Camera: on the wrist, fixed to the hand. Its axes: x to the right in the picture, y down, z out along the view.
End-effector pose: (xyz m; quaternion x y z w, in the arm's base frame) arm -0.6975 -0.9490 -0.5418 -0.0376 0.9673 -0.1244 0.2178
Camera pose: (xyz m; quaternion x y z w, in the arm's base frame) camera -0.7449 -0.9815 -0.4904 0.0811 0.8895 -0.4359 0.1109
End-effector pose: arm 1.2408 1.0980 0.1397 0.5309 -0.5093 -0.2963 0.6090
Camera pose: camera 1.3108 1.0835 0.1109 0.7172 -0.5228 -0.0291 0.4598
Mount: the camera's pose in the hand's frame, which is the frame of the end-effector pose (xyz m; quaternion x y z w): 0.0257 -0.0437 -0.0581 0.3328 0.1129 0.0308 0.9357
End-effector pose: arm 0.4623 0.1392 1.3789 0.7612 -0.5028 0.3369 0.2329
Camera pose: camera 0.4933 0.1807 1.4360 0.7363 -0.3555 0.5757 0.0110
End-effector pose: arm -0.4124 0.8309 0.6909 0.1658 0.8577 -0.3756 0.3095
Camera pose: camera -0.4780 0.8467 0.7283 0.3270 0.7074 -0.6086 0.1492
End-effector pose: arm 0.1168 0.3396 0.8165 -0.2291 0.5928 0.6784 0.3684
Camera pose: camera 0.1272 0.2900 0.7583 -0.1501 0.8292 0.4230 0.3332
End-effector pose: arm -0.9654 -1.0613 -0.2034 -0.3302 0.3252 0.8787 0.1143
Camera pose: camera -0.9373 -1.0659 -0.2750 -0.3601 0.6198 0.6802 0.1531
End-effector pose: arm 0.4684 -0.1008 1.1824 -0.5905 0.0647 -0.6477 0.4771
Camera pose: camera 0.4006 -0.1231 1.2117 -0.3186 -0.0830 -0.6796 0.6556
